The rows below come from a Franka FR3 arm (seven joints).
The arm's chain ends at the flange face. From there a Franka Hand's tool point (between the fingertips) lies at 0.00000 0.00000 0.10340 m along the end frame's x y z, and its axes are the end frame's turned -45 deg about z.
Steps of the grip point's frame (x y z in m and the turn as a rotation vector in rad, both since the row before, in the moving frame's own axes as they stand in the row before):
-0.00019 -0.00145 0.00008 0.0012 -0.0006 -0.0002
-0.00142 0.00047 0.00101 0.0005 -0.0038 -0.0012
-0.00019 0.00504 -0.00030 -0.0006 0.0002 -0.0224
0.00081 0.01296 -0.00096 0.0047 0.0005 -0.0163
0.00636 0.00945 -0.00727 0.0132 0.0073 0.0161
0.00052 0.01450 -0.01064 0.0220 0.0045 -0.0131
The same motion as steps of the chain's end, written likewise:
-0.00103 -0.00085 0.00008 0.0004 -0.0013 -0.0002
-0.00036 0.00109 0.00101 -0.0023 -0.0030 -0.0012
0.00337 0.00367 -0.00030 -0.0003 0.0006 -0.0224
0.01005 0.00897 -0.00096 0.0037 -0.0030 -0.0163
0.01160 0.00369 -0.00726 0.0145 -0.0042 0.0161
0.01191 0.01181 -0.01061 0.0187 -0.0124 -0.0131

